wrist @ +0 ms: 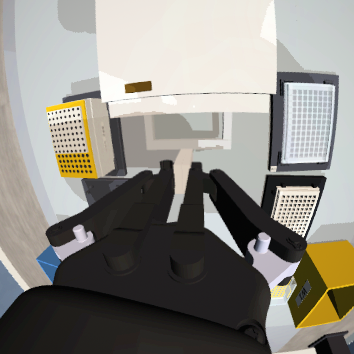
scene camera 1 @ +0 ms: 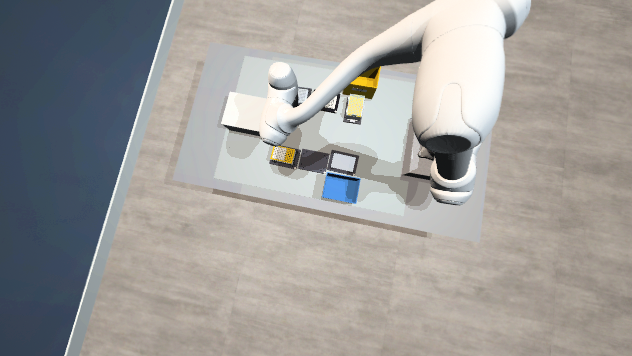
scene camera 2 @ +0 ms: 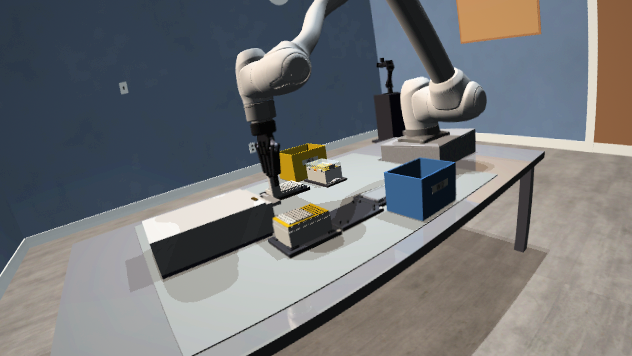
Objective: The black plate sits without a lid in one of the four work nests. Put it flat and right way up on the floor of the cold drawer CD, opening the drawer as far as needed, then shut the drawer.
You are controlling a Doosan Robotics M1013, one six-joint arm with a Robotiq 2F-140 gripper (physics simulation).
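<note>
The white drawer cabinet stands at the left end of the mat in both scene views. Its drawer front lies close against the cabinet in the wrist view, with no open drawer floor showing, so the drawer looks shut. The pale handle sticks out toward the gripper. My gripper points down, shut and empty, its tips right at the handle; whether they touch it I cannot tell. The arm hides the gripper in scene camera 1. The black plate does not show in any view; the closed drawer's inside is hidden.
A yellow-topped tip rack stands on one side of the drawer front. Nests with a clear-lidded plate and a pale plate lie on the other. A blue bin and a yellow bin stand farther off.
</note>
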